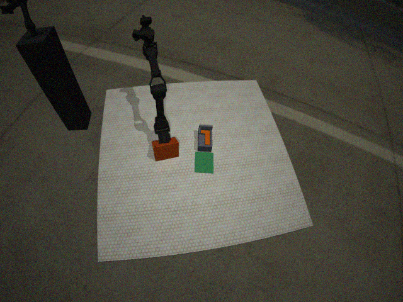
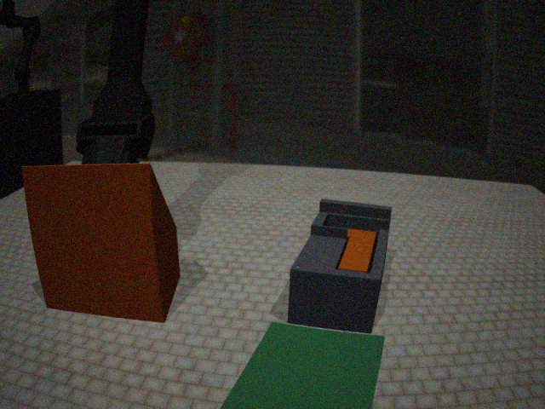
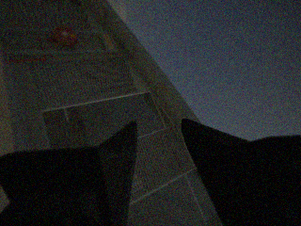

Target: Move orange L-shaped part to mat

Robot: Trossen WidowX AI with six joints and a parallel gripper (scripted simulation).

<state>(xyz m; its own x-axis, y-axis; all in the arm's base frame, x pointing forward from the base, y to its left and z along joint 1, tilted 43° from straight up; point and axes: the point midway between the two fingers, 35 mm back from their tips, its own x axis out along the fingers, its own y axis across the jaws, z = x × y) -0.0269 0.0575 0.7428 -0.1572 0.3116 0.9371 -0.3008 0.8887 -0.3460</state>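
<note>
The orange L-shaped part is 590 mm below my gripper tip, 490 mm to the right of it and 390 mm ahead of it. The rest, counted from my gripper tip: green mat (650 mm to the right, 650 mm below, 370 mm ahead).
</note>
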